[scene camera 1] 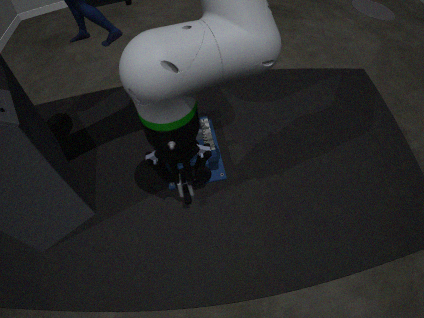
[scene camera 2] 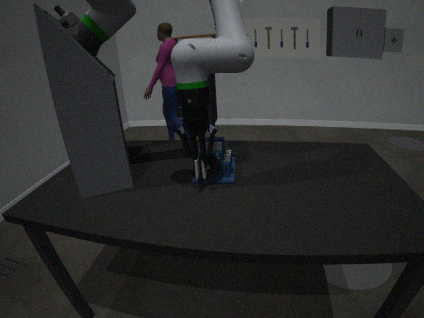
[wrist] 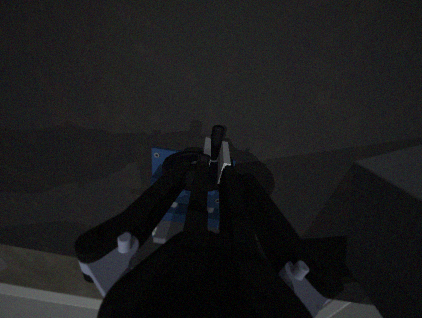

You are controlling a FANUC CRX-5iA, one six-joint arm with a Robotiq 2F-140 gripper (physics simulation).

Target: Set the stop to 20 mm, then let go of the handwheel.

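Places are measured from the arm's base along level axes (x ahead, y left, z up), in centimetres.
Where they show: gripper, between the fingertips: [scene camera 1: 186, 191] [scene camera 2: 201, 176] [wrist: 214, 148]; arm's base, origin of its link: [scene camera 2: 80, 43].
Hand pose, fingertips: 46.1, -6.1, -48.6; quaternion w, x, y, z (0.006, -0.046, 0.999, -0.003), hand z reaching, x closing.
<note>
Each offset is from my fingertips to the top centre of the thing, as dx, dy, dz. "*": to the spot under its first point. Level surfaces: height alone.
A blue fixture @[* +7.9, +5.5, -3.7] [scene camera 1: 218, 176] [scene camera 2: 229, 176] [wrist: 157, 164] stands on the table, partly hidden by the arm. Its black handwheel @[* +4.0, +2.4, +4.0] [scene camera 2: 214, 163] [wrist: 171, 158] is on the near side and carries a black handle @[+0.1, -0.9, +1.3] [scene camera 1: 187, 198] [wrist: 218, 134]. My gripper [scene camera 1: 185, 189] [scene camera 2: 200, 171] [wrist: 214, 148] points down at the handwheel and is shut on the handle, with a light finger pad on either side of it. Pale metal parts @[* +5.4, +16.6, +0.9] [scene camera 1: 206, 131] [scene camera 2: 228, 155] show on top of the fixture. The stop cannot be told apart, and no scale or millimetre reading is legible.
A tall grey slanted panel [scene camera 1: 37, 180] [scene camera 2: 87, 115] stands on the dark table @[dz -4.7] [scene camera 1: 300, 210] [scene camera 2: 310, 210], left of the fixture in the scene views. Part of another arm [scene camera 2: 107, 20] shows behind it. A person [scene camera 2: 167, 75] stands behind the table.
</note>
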